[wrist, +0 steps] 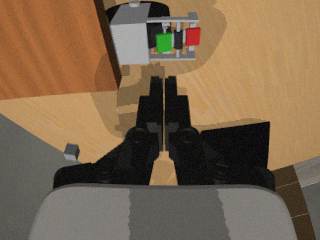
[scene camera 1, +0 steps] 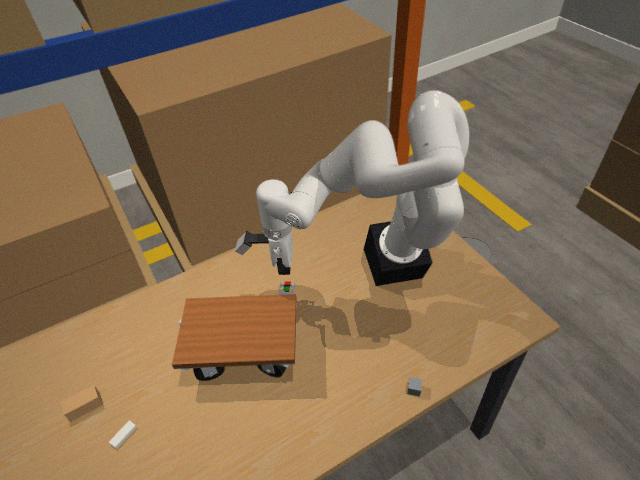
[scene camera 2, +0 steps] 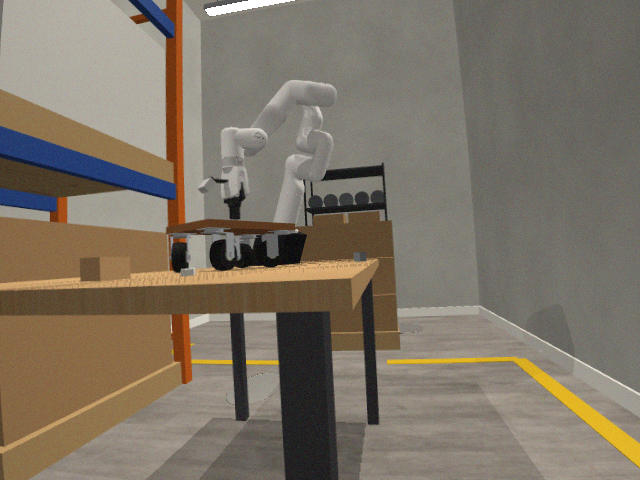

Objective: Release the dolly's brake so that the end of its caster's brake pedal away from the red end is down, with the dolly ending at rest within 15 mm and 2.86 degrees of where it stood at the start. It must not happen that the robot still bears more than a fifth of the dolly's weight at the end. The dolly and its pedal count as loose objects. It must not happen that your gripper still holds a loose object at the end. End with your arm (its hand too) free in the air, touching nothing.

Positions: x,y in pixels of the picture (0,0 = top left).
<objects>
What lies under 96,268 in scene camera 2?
A tan block.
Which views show my gripper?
The wrist view, scene camera 1 and scene camera 2: all of them.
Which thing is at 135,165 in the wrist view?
My gripper.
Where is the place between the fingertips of my gripper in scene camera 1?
At 284,272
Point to a brake pedal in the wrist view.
190,36
</objects>
